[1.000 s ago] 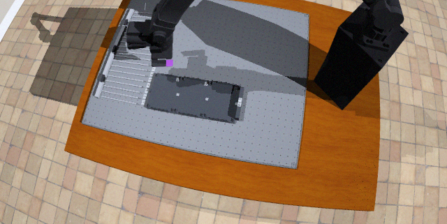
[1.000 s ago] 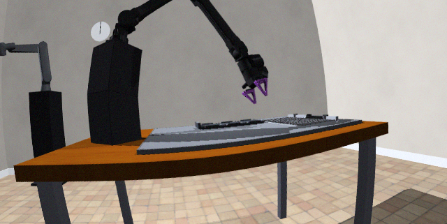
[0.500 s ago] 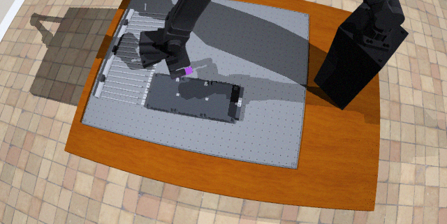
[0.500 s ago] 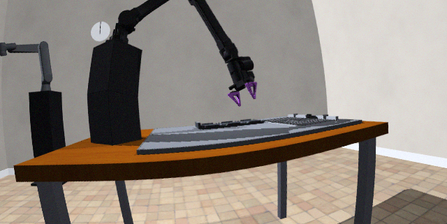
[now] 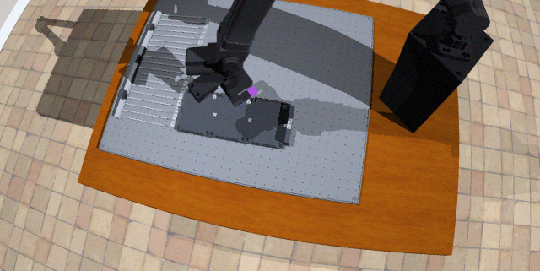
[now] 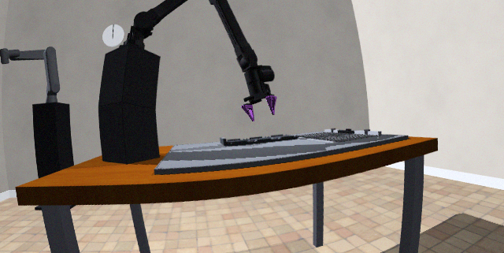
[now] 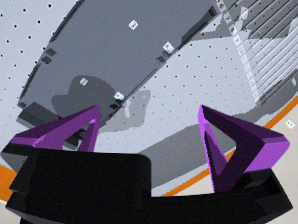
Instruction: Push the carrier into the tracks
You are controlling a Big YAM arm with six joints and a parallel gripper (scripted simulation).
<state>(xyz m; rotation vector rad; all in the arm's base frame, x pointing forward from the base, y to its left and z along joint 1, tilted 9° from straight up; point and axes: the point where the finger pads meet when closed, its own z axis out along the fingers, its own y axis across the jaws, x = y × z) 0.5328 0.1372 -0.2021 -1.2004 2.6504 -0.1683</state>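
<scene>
My hand is 9 cm above the carrier PC7, 5 cm to the right of it and 1 cm past it.
</scene>
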